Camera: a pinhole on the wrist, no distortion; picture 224 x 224 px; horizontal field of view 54.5 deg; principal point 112.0 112.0 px. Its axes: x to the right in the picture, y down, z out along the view. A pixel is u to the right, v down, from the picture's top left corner.
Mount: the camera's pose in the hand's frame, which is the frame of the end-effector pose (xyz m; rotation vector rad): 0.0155 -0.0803 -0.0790 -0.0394 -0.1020 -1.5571
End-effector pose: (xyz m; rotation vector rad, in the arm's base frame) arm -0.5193 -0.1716 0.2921 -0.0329 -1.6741 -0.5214
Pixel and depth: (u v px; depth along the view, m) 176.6 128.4 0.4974
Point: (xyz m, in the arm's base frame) -0.9842 -0.1916 0.2335
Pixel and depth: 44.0 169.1 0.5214
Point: -0.9031 0.0627 0.4226
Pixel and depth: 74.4 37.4 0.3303
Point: -0.7214 -0.0522 0.1694
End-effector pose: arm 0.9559 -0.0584 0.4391 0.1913 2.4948 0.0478
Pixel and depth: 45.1 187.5 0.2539
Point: 0.9869 -0.0253 0.2497
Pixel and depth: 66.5 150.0 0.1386
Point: 0.9585 -0.0922 0.3701
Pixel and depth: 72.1 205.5 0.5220
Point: 1.0548 0.0334 -0.0379
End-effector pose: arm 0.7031 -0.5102 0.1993 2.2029 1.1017 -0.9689
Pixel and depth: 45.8 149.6 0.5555
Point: 0.6815 -0.8609 -0.1431
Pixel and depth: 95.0 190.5 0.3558
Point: 0.6380 -0.6273 -0.0766
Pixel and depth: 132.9 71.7 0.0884
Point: 0.6310 -0.4735 0.1881
